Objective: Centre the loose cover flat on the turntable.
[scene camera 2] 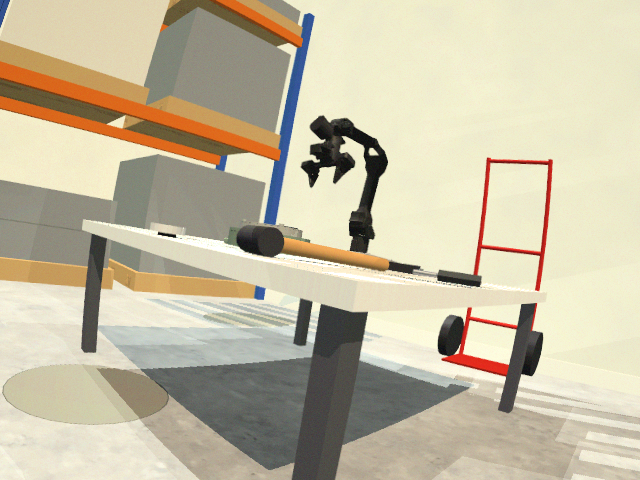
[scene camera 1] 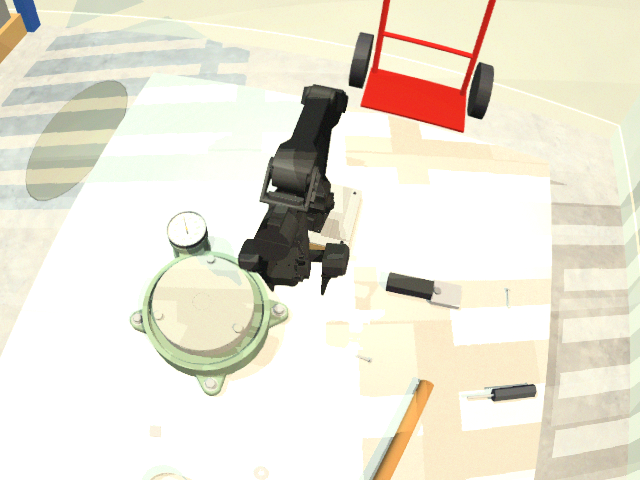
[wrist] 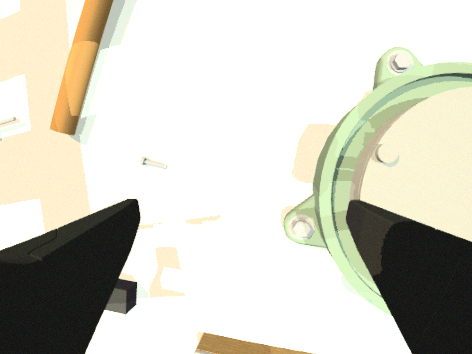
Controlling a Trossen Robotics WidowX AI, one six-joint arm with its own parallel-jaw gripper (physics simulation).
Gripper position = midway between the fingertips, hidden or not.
Observation:
My gripper (scene camera 1: 297, 292) is open, holding nothing. Also in view: a round cover (scene camera 1: 204, 305). A black-and-grey block (scene camera 1: 444, 294) and a hammer (scene camera 2: 266, 241) rest on the table. I also see a round dial gauge (scene camera 1: 187, 232).
The round cover shows as well in the wrist view (wrist: 409, 167). The hammer also shows in the wrist view (wrist: 90, 28). The black-and-grey block is seen too in the wrist view (wrist: 124, 296).

